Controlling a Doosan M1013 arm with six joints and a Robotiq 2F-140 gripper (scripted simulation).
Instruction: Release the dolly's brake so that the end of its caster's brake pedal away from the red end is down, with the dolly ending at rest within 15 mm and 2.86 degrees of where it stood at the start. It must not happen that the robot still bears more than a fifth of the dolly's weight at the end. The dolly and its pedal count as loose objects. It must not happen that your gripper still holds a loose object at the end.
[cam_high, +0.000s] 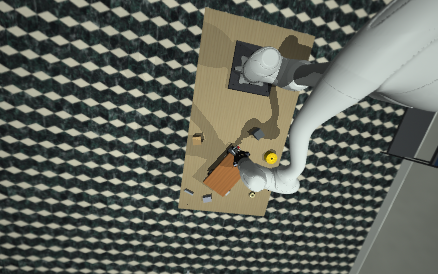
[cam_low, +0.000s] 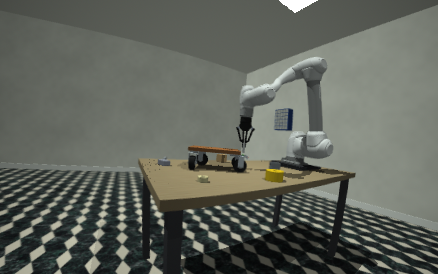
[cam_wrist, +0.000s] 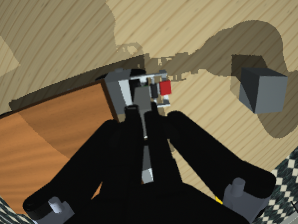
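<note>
The brake pedal is 60 mm below my hand, 10 mm to the left of it and 10 mm behind it. The rest, counted from my hand: small wooden block 290 mm to the right, 110 mm below, 40 mm behind; then yellow cylinder 310 mm to the left, 120 mm below, 60 mm ahead; then grey cube 170 mm to the left, 130 mm behind, 110 mm below.
</note>
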